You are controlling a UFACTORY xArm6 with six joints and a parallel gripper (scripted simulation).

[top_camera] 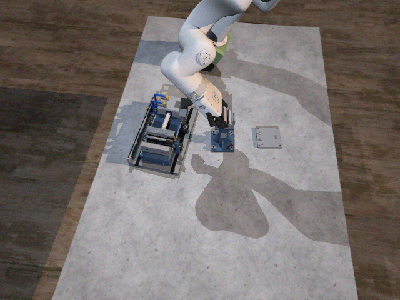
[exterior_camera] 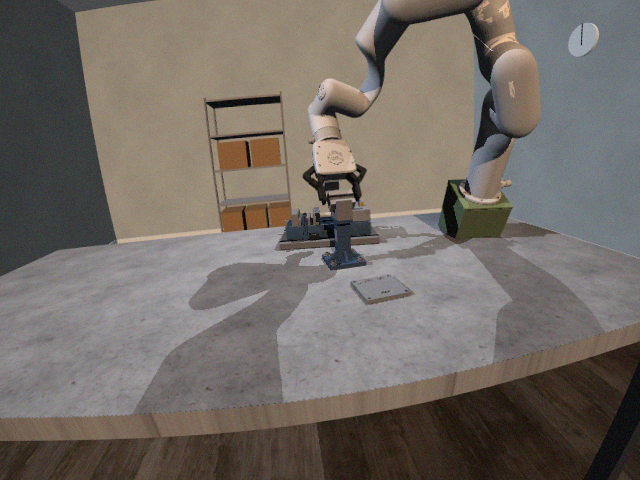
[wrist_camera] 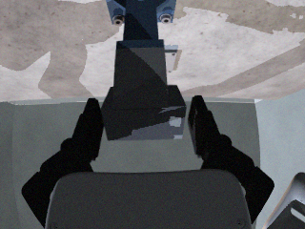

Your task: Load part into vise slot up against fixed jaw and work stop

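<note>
My gripper is now 10 mm to the right of the part. From my hand the other things lie so: air cylinder rod (210 mm to the right, 90 mm below, 10 mm behind); then air cylinder (200 mm to the right, 90 mm below, 90 mm behind); then blue vise body (210 mm to the right, 120 mm below).
</note>
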